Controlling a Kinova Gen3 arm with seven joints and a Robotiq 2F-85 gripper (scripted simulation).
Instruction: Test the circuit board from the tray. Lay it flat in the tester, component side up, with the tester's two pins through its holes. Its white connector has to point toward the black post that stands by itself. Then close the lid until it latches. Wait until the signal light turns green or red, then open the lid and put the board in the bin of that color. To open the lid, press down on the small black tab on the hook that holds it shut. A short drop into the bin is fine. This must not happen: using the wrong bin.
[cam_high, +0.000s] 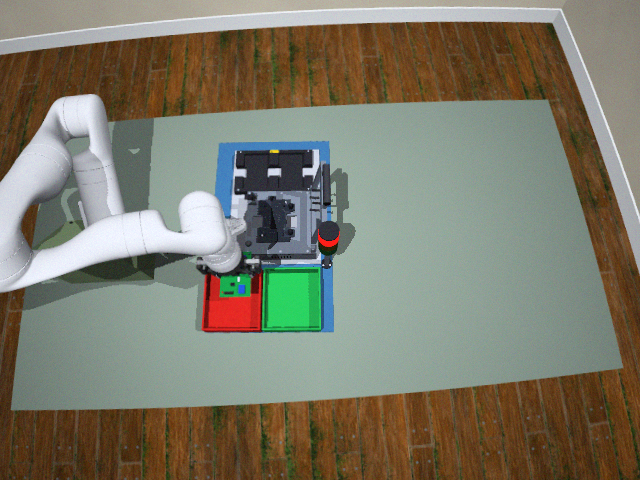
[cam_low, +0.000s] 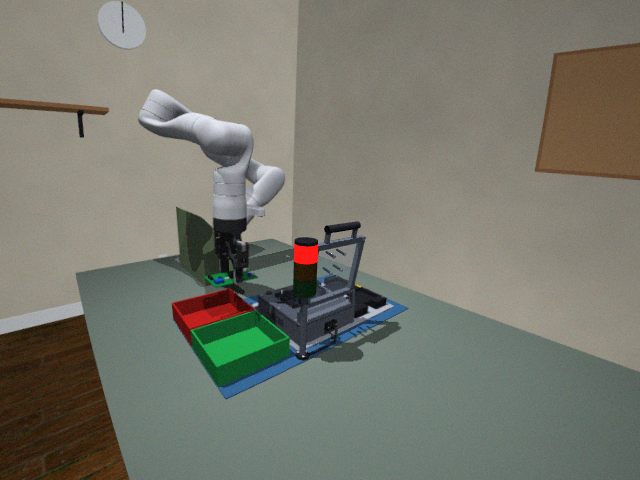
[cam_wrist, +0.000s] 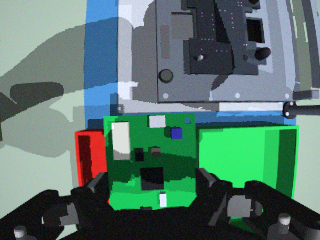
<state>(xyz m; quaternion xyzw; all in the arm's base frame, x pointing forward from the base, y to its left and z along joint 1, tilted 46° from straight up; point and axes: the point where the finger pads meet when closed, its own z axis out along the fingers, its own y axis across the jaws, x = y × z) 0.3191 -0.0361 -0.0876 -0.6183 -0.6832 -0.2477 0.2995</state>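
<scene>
Right now my hand is 2 cm past the red bin, 4 cm to the left of it and 12 cm above it. From my hand the other things lie so: green bin: 13 cm ahead, 4 cm to the right, 12 cm below; then nest: 8 cm ahead, 17 cm to the left, 6 cm below; then green circuit board: 1 cm below.
</scene>
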